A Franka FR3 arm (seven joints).
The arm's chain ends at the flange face. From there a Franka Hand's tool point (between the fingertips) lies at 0.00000 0.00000 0.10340 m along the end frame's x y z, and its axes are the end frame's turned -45 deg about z.
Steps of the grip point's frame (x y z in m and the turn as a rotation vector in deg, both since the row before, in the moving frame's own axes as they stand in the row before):
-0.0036, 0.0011, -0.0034, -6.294, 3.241, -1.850
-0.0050, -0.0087, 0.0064, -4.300, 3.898, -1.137
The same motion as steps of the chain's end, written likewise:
-0.0140, -0.0004, -0.0026, -2.159, 6.742, -1.850
-0.0201, -0.0030, 0.0069, -0.284, 5.797, -1.137

